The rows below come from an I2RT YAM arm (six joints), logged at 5 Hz.
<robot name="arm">
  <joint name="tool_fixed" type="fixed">
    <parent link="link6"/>
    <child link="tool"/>
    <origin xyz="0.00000 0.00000 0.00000" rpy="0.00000 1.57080 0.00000"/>
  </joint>
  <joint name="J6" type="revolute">
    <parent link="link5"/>
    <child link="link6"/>
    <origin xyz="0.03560 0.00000 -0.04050" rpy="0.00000 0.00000 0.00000"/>
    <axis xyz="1 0 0"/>
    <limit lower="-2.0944" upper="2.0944"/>
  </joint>
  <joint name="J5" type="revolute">
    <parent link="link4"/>
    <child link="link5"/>
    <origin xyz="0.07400 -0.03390 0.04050" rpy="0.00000 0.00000 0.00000"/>
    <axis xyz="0 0 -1"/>
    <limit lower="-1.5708" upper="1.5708"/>
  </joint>
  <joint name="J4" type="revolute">
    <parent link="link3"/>
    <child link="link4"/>
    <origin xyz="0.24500 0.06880 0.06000" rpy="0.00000 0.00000 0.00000"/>
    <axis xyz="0 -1 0"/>
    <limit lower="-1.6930" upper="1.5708"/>
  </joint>
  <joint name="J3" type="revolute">
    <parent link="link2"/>
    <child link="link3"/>
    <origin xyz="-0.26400 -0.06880 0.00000" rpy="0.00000 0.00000 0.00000"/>
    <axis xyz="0 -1 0"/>
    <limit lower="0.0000" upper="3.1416"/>
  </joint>
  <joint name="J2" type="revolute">
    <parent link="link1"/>
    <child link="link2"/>
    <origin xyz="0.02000 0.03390 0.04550" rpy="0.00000 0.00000 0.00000"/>
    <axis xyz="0 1 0"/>
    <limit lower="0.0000" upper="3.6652"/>
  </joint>
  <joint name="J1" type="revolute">
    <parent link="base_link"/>
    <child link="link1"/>
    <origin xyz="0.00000 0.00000 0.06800" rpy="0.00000 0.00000 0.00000"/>
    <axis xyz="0 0 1"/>
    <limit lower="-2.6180" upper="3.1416"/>
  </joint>
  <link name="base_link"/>
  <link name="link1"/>
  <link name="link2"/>
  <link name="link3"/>
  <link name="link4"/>
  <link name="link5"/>
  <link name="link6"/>
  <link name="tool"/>
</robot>
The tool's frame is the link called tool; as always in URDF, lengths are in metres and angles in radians.
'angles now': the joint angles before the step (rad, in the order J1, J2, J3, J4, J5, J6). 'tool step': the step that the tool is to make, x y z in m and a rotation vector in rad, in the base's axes. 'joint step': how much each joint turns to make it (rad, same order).
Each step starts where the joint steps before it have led.
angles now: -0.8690 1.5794 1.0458 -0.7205 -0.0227 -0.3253
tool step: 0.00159 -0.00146 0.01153 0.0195 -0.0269 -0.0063
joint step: -0.0027 -0.0050 0.0419 -0.0439 -0.0303 0.0138
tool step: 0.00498 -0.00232 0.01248 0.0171 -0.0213 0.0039
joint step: 0.0046 0.0079 0.0583 -0.0491 -0.0257 0.0093
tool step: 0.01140 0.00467 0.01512 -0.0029 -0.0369 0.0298
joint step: 0.0353 -0.0041 0.0523 -0.0287 -0.0225 0.0137
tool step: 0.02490 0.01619 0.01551 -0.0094 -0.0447 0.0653
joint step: 0.0915 0.0026 0.0577 -0.0132 -0.0138 0.0336
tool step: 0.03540 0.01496 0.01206 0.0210 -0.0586 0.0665
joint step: 0.1011 0.0522 0.0948 -0.0036 -0.0353 0.0535
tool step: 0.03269 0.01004 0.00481 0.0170 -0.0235 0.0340
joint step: 0.0770 0.0755 0.0991 -0.0060 -0.0065 0.0511
